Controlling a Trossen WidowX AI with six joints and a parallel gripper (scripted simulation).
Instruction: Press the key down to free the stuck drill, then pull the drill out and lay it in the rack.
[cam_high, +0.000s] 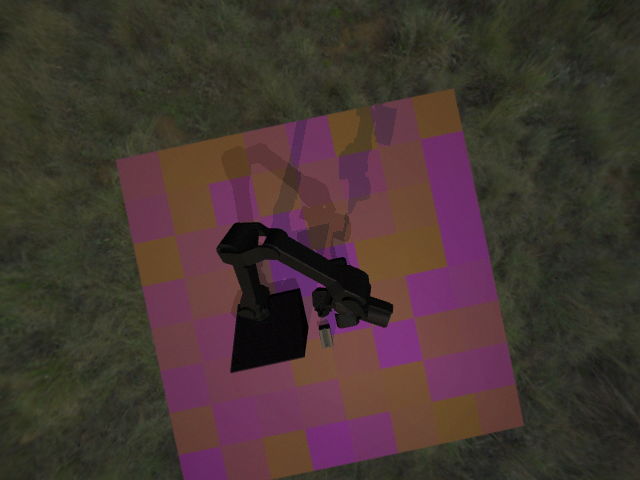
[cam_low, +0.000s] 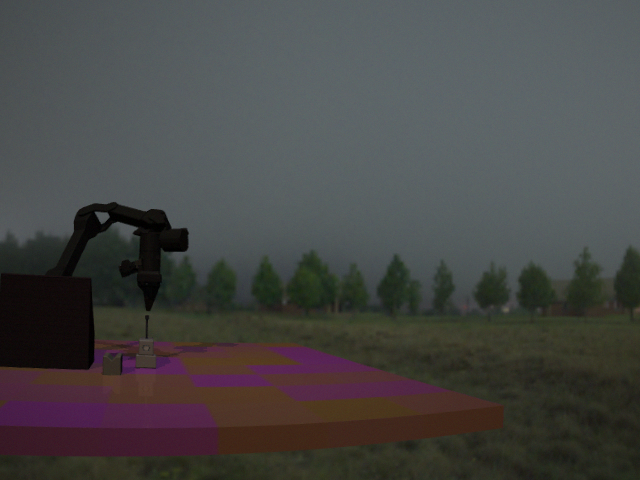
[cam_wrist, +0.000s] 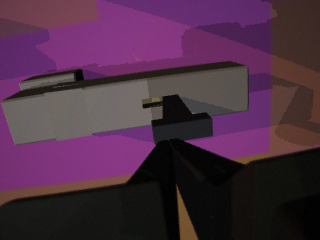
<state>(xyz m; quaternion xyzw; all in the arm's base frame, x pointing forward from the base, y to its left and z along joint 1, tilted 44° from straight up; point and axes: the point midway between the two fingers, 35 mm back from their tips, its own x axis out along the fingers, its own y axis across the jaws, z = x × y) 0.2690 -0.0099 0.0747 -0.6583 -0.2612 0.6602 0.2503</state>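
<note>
My gripper tip is now 40 mm above the thin dark key and 10 mm to the right of it. From my gripper tip the other things lie so: grey block (100 mm below, 30 mm to the right); then drill (90 mm below, 50 mm to the right); then grey rack (190 mm to the right, 120 mm below, 80 mm behind).
</note>
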